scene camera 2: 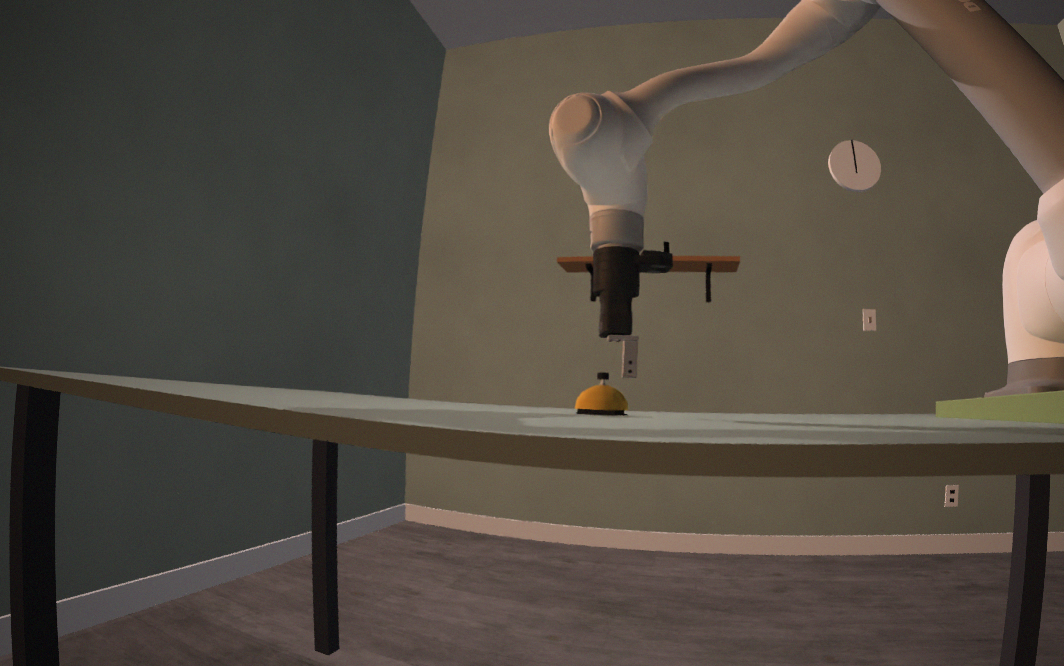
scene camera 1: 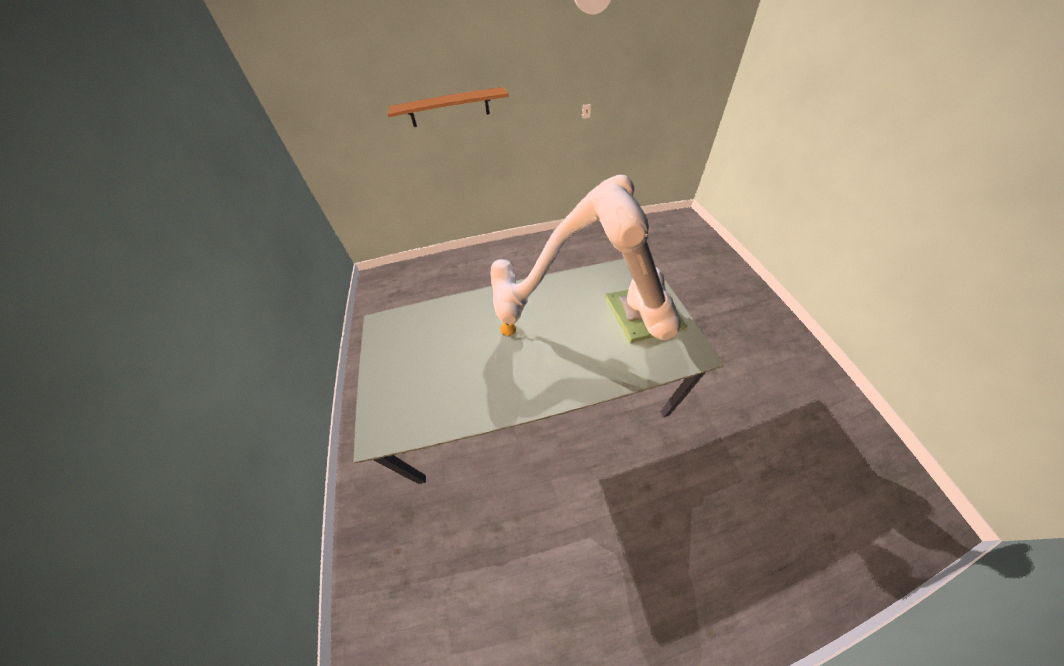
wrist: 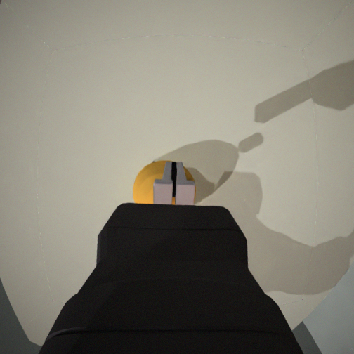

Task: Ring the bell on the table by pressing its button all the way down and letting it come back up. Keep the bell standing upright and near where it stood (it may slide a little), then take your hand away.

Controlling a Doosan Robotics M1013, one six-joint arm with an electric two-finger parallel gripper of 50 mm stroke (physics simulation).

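Pixels of known places: gripper, fingertip midpoint: (scene camera 2: 629,377); arm's base at its link origin: (scene camera 1: 638,308).
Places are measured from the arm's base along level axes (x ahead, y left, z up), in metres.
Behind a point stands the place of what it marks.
The bell, an orange dome (scene camera 1: 508,330) {y 0.080, x 0.729, z 0.008 m} (scene camera 2: 601,399) {y 0.087, x 0.720, z -0.003 m} (wrist: 144,189) on a dark base, stands upright on the pale table (scene camera 1: 424,376) {y 0.294, x 1.170, z -0.027 m} (scene camera 2: 502,424) {y 0.479, x 0.670, z -0.027 m} (wrist: 100,110). Its black button (scene camera 2: 603,376) {y 0.058, x 0.729, z 0.033 m} is up on a short stem in the second scene view. My gripper (scene camera 2: 629,372) {y 0.042, x 0.691, z 0.033 m} (wrist: 173,172) is shut and empty, pointing down. In the second scene view its fingertips show above the dome and just right of the button, apart from it. In the wrist view the fingers overlap the dome's right half and the button cannot be made out. The first scene view hides the fingers.
The arm's base stands on a green plate (scene camera 1: 632,333) {y 0.175, x 0.087, z 0.010 m} (scene camera 2: 973,408) {y -0.002, x 0.139, z -0.011 m} at the table's right end. An orange shelf (scene camera 1: 447,102) (scene camera 2: 706,263) is fixed to the back wall. The arm casts shadows on the table beside the bell.
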